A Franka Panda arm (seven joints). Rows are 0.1 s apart.
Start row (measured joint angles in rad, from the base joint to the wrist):
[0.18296 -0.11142 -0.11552 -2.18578 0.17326 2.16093 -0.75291]
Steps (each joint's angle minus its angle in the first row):
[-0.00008 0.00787 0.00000 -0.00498 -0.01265 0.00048 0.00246]
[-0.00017 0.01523 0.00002 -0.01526 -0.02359 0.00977 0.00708]
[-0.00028 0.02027 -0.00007 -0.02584 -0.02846 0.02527 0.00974]
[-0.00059 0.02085 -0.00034 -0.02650 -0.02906 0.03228 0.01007]
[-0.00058 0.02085 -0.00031 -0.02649 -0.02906 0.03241 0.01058]
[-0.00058 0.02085 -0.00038 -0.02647 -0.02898 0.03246 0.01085]
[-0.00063 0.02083 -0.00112 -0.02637 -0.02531 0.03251 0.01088]
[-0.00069 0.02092 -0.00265 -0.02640 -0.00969 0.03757 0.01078]
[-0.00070 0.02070 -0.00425 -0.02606 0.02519 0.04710 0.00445]
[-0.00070 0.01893 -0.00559 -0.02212 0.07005 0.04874 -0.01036]
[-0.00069 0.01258 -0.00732 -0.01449 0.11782 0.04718 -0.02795]
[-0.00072 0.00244 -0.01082 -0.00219 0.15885 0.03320 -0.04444]
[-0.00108 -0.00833 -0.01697 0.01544 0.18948 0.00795 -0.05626]
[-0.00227 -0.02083 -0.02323 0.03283 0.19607 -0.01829 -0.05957]
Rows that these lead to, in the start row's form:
[0.18288 -0.10355 -0.11552 -2.19076 0.16061 2.16141 -0.75045]
[0.18279 -0.09619 -0.11550 -2.20104 0.14967 2.17070 -0.74583]
[0.18268 -0.09115 -0.11559 -2.21162 0.14480 2.18620 -0.74317]
[0.18237 -0.09057 -0.11586 -2.21228 0.14420 2.19321 -0.74284]
[0.18238 -0.09057 -0.11583 -2.21227 0.14420 2.19334 -0.74233]
[0.18238 -0.09057 -0.11590 -2.21225 0.14428 2.19339 -0.74206]
[0.18233 -0.09059 -0.11664 -2.21215 0.14795 2.19344 -0.74203]
[0.18227 -0.09050 -0.11817 -2.21218 0.16357 2.19850 -0.74213]
[0.18226 -0.09072 -0.11977 -2.21184 0.19845 2.20803 -0.74846]
[0.18226 -0.09249 -0.12111 -2.20790 0.24331 2.20967 -0.76327]
[0.18227 -0.09884 -0.12284 -2.20027 0.29108 2.20811 -0.78086]
[0.18224 -0.10898 -0.12634 -2.18797 0.33211 2.19413 -0.79735]
[0.18188 -0.11975 -0.13249 -2.17034 0.36274 2.16888 -0.80917]
[0.18069 -0.13225 -0.13875 -2.15295 0.36933 2.14264 -0.81248]

